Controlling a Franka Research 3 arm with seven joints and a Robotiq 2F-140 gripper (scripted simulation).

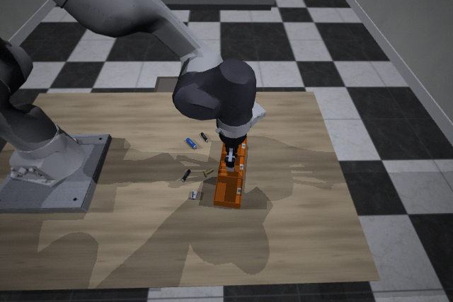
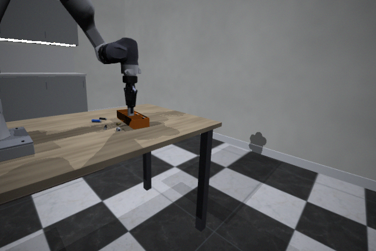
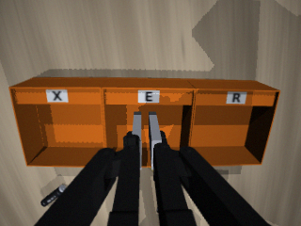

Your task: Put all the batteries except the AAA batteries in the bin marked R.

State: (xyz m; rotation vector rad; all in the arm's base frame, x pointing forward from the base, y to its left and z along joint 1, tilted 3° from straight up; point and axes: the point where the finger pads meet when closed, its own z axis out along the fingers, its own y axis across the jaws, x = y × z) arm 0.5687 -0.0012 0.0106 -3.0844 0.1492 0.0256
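My gripper is now 3 cm above the orange three-compartment bin row. The rest, counted from my hand: thin black battery 15 cm behind, 2 cm to the right, 4 cm below; grey block 12 cm behind, 10 cm to the right, 4 cm below; yellow screw 8 cm behind, 1 cm to the right, 4 cm below.
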